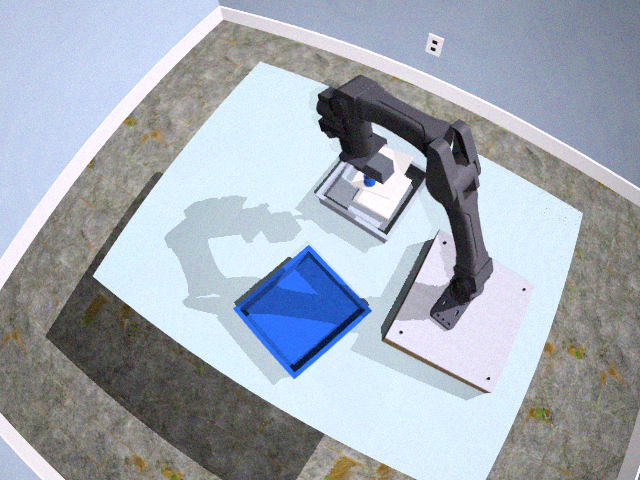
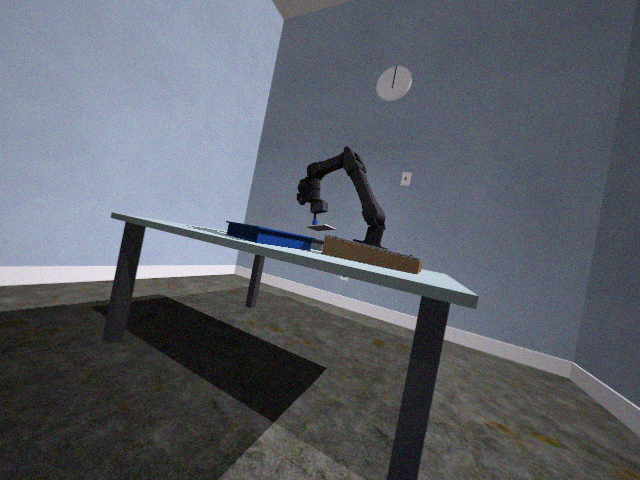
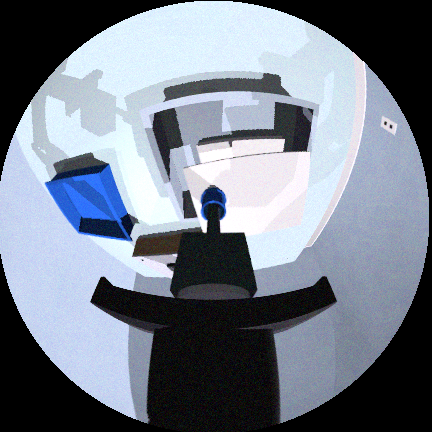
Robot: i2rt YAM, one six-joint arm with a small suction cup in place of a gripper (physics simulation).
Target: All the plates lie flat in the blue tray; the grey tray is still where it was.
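Places are measured from the arm's base along level axes (x back, y down, z right), in centimetres.
Pixels of known places: hand, tool point: [image 1: 370, 184] [image 2: 315, 227] [image 3: 213, 194]; arm's base, link origin: [image 1: 461, 291] [image 2: 371, 246].
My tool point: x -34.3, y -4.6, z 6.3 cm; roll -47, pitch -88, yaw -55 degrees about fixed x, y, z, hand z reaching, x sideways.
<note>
For each thing: its top centre in the pictures, then the offset to it from my tool point. Level surfaces: height alone.
- white square plate, top centre: [image 3: 258, 209] [image 1: 383, 167] [image 2: 321, 224] dz +5.0, dx +0.1, dy -2.5 cm
- grey tray, top centre: [image 3: 239, 167] [image 1: 376, 183] [image 2: 316, 239] dz +4.2, dx -0.6, dy +5.5 cm
- white plate, top centre: [image 3: 244, 168] [image 1: 383, 188] dz +5.8, dx +1.2, dy +8.6 cm
- blue tray, top centre: [image 1: 301, 310] [image 3: 83, 212] [image 2: 271, 229] dz -34.3, dx +6.6, dy +5.5 cm
- pale blue table, surface height: dy +10.5 cm
My suction cup [image 1: 369, 180] [image 2: 314, 222] [image 3: 213, 202] is blue and holds a white square plate [image 1: 402, 161] [image 2: 323, 227] [image 3: 260, 190] by its top face, near one edge. The held plate hangs roughly level above the grey tray [image 1: 350, 217] [image 3: 200, 96], apart from it. Another white plate [image 1: 376, 204] [image 3: 257, 145] lies in the grey tray, partly hidden under the held one; whether more plates lie beneath it cannot be told. The blue tray [image 1: 289, 330] [image 2: 268, 236] [image 3: 82, 200] stands apart from the grey tray, and no plate shows in it.
The arm stands on a thick base board [image 1: 480, 330] [image 2: 369, 254] [image 3: 157, 245], beside both trays. The trays and board stand on a pale blue table [image 1: 206, 155] [image 2: 444, 284]. The arm reaches over the grey tray and casts a shadow across the table and the blue tray.
</note>
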